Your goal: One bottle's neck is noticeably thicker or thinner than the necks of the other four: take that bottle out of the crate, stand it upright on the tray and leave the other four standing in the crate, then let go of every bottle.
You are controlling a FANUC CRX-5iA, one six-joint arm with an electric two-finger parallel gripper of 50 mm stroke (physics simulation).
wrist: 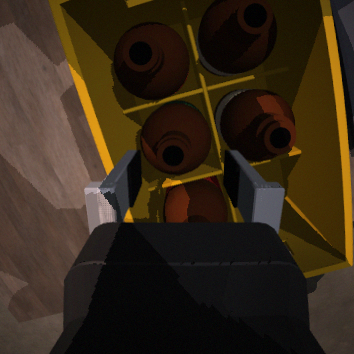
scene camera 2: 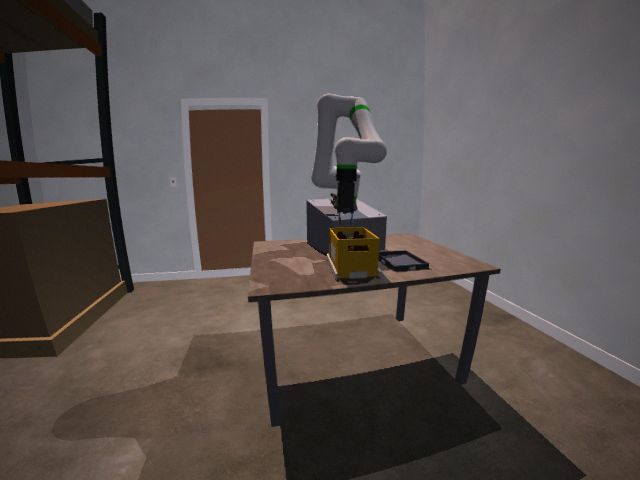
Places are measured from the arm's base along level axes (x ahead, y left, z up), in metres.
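Pixels of known places: gripper, fingertip midpoint: [wrist: 182,166] [scene camera 2: 345,224].
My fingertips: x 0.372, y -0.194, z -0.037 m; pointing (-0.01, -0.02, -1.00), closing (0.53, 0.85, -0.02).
Observation:
Behind a point stands the place of what it marks.
The yellow crate [scene camera 2: 366,264] {z -0.192, x 0.528, y -0.167 m} [wrist: 340,125] {z -0.075, x 0.415, y -0.082 m} stands on the table with five brown bottles upright in its compartments. In the wrist view, one bottle [wrist: 172,70] {z -0.128, x 0.315, y -0.170 m} is at the upper left, one [wrist: 227,42] {z -0.125, x 0.320, y -0.117 m} at the upper right, one [wrist: 250,117] {z -0.125, x 0.386, y -0.131 m} at the middle right, one [wrist: 175,122] {z -0.126, x 0.355, y -0.191 m} at the middle left, and one [wrist: 192,200] {z -0.131, x 0.431, y -0.219 m} is partly hidden by the gripper body. My gripper [scene camera 2: 346,224] {z -0.037, x 0.372, y -0.194 m} [wrist: 182,166] {z -0.037, x 0.372, y -0.194 m} is open and empty above the crate; the middle left bottle's mouth shows between its fingertips. Neck differences are hard to tell. The black tray [scene camera 2: 409,268] {z -0.242, x 0.542, y 0.073 m} lies right of the crate.
The wooden table [scene camera 2: 434,253] {z -0.250, x 0.379, y 0.411 m} carries the crate, the tray and the grey robot base [scene camera 2: 317,227] {z -0.114, x -0.003, y -0.189 m} behind them. The crate's raised walls and yellow dividers [wrist: 190,95] {z -0.242, x 0.345, y -0.167 m} surround the bottles. A tall shelf rack [scene camera 2: 105,103] with a large box [scene camera 2: 77,258] stands at the far left.

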